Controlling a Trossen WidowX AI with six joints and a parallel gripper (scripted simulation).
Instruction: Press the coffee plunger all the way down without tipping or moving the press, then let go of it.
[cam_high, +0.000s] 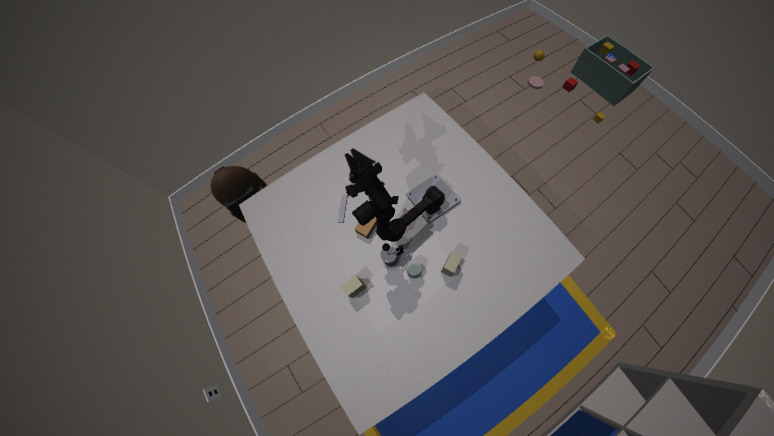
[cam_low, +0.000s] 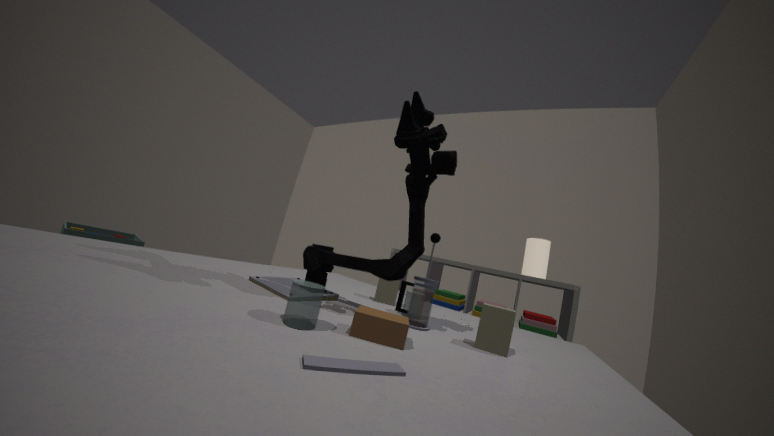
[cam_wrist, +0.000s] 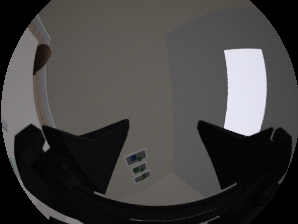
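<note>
My gripper tip is now 1 cm short of the coffee press, 24 cm to the right of it and 44 cm above it.
</note>
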